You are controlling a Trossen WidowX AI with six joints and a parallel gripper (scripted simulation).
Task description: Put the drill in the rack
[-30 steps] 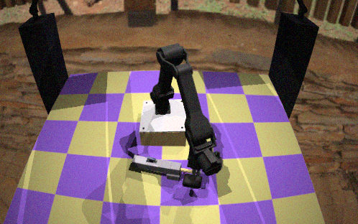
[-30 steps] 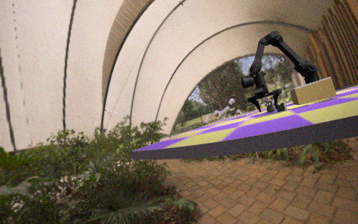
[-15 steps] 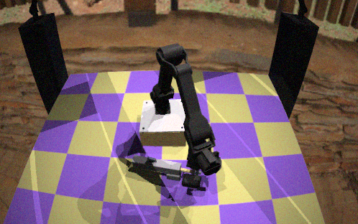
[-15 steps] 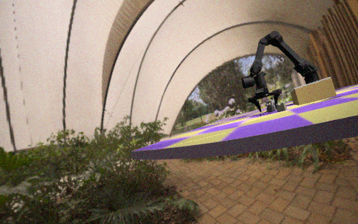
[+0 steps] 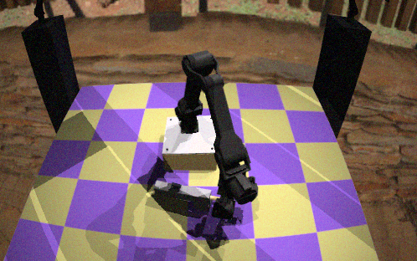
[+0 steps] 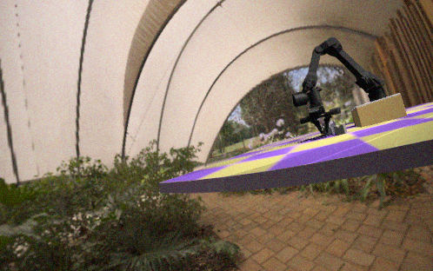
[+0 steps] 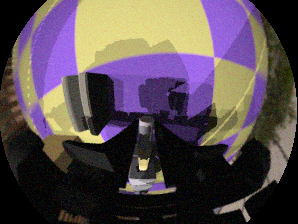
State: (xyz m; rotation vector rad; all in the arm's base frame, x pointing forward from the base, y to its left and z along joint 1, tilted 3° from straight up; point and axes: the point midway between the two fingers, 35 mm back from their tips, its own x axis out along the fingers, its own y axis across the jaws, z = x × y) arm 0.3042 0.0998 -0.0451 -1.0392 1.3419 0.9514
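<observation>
The drill lies 40 mm to the right of my gripper tip, 30 mm above it and 10 mm behind it. Also, from my gripper tip: dark rack: 70 mm behind, 50 mm to the left; then dark key: 160 mm to the right, 50 mm behind, 40 mm above.
</observation>
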